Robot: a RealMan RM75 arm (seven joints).
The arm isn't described. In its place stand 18 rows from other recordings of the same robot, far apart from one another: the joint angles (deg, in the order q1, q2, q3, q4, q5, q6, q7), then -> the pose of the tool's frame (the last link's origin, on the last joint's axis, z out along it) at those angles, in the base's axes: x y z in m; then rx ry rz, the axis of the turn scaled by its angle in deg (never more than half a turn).
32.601 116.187 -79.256 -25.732 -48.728 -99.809 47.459 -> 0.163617 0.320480 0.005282 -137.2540 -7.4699 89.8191
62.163 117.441 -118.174 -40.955 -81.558 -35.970 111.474 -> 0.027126 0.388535 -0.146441 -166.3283 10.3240 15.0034
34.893 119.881 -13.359 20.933 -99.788 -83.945 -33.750 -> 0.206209 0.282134 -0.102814 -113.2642 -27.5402 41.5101
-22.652 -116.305 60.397 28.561 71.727 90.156 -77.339 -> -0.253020 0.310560 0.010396 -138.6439 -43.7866 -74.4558
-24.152 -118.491 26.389 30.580 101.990 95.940 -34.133 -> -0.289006 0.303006 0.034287 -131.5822 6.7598 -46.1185
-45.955 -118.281 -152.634 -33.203 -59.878 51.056 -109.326 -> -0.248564 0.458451 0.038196 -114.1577 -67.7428 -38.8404
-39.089 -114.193 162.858 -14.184 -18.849 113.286 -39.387 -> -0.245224 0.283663 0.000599 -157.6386 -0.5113 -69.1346
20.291 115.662 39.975 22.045 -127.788 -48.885 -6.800 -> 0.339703 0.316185 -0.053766 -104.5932 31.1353 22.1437
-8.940 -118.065 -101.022 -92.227 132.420 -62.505 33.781 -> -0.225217 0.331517 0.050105 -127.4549 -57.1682 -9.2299
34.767 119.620 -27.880 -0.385 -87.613 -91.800 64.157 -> 0.230415 0.318880 -0.040352 -123.4701 53.5616 88.5088
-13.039 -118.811 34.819 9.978 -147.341 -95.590 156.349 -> -0.369589 0.240312 0.105401 -65.2669 -16.3763 -52.6021
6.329 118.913 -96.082 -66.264 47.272 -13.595 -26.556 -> 0.285671 0.364096 0.049859 -84.1615 43.3330 29.3240
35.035 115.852 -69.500 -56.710 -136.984 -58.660 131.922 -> 0.236412 0.417604 0.016681 -135.2331 51.1248 -3.4351
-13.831 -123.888 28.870 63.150 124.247 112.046 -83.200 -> -0.302945 0.226403 0.053387 -157.2436 -41.5803 -34.4418
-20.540 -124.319 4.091 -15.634 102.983 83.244 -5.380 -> -0.260111 0.238868 -0.106247 -111.0183 -26.7306 -56.7969
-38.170 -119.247 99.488 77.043 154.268 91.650 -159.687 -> -0.161217 0.328833 -0.047318 -147.1684 -45.2044 49.6682
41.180 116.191 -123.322 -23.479 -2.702 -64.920 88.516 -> 0.139588 0.370175 -0.076046 -134.4159 78.5740 85.3938
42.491 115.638 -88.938 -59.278 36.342 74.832 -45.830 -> 0.186725 0.384269 -0.038295 -155.9047 31.4925 -34.9520
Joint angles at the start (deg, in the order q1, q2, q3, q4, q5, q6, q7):
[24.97, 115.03, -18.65, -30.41, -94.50, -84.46, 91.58]
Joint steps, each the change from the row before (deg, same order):
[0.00, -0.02, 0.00, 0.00, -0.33, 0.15, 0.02]
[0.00, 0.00, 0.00, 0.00, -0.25, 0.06, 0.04]
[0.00, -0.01, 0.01, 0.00, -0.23, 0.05, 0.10]
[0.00, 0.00, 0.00, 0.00, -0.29, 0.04, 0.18]
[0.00, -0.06, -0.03, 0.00, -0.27, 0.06, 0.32]
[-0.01, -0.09, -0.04, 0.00, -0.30, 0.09, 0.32]
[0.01, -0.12, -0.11, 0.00, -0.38, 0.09, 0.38]
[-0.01, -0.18, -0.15, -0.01, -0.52, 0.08, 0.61]
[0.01, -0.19, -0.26, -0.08, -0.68, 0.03, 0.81]
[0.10, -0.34, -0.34, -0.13, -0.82, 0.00, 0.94]
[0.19, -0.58, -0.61, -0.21, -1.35, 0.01, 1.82]
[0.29, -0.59, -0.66, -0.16, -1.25, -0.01, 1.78]
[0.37, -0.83, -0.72, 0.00, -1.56, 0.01, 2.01]
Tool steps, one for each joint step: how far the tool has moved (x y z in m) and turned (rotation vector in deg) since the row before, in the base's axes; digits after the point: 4 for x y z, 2 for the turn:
[0.0006, 0.0000, -0.0006, -0.23, -0.23, -0.17]
[0.0003, -0.0001, -0.0006, -0.21, -0.12, -0.09]
[0.0003, -0.0001, -0.0004, -0.21, -0.06, -0.10]
[0.0003, -0.0002, -0.0007, -0.30, -0.02, -0.12]
[0.0004, 0.0000, -0.0002, -0.34, 0.03, -0.18]
[0.0006, -0.0001, -0.0001, -0.35, -0.03, -0.22]
[0.0005, 0.0000, -0.0002, -0.48, -0.08, -0.20]
[0.0008, -0.0001, -0.0001, -0.69, -0.04, -0.30]
[0.0005, -0.0001, -0.0005, -0.96, -0.06, -0.27]
[0.0003, 0.0005, 0.0004, -1.11, -0.24, -0.19]
[0.0004, 0.0009, 0.0007, -1.95, -0.24, -0.45]
[-0.0002, 0.0015, 0.0007, -1.90, -0.23, -0.37]
[0.0004, 0.0017, 0.0012, -2.22, -0.39, -0.56]

